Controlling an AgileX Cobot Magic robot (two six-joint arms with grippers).
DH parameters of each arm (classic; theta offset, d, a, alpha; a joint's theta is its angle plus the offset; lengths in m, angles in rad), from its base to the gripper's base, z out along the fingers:
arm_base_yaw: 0 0.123 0 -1.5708
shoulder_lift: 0.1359 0 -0.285 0
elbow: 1.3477 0 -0.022 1.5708
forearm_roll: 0 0.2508 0 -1.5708
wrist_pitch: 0 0 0.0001 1.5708
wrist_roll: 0 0.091 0 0
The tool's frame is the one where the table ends.
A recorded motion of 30 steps. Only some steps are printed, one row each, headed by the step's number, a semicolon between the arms.
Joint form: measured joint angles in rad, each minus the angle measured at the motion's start. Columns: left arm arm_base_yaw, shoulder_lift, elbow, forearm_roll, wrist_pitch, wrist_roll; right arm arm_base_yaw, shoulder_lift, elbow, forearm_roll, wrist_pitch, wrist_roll.
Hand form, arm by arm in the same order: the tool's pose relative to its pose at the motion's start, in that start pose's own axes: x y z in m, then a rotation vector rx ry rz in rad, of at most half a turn. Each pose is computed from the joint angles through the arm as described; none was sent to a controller.
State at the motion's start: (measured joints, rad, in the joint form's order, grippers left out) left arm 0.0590 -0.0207 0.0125 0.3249 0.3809 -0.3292; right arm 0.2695 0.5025 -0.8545 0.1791 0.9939 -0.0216
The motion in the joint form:
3: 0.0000 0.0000 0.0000 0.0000 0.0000 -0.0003; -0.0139 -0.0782 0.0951 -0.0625 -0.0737 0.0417
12: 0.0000 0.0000 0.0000 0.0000 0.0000 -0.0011; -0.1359 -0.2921 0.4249 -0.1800 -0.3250 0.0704
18: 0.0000 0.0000 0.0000 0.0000 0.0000 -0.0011; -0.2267 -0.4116 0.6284 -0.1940 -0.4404 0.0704
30: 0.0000 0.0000 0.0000 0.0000 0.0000 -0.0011; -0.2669 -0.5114 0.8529 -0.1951 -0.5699 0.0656
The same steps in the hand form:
3: 0.0000 0.0000 0.0000 0.0000 0.0000 -0.0003; 0.0189 -0.0079 0.0022 0.0645 -0.0588 0.0146
12: 0.0000 0.0000 0.0000 0.0000 0.0000 -0.0011; 0.0820 -0.0313 0.0285 0.2599 -0.2055 0.0175
18: 0.0000 0.0000 0.0000 0.0000 0.0000 -0.0011; 0.1250 -0.0429 0.0515 0.3493 -0.2425 0.0413
30: 0.0000 0.0000 0.0000 0.0000 0.0000 -0.0011; 0.1726 -0.0538 0.0829 0.3852 -0.2490 0.0509

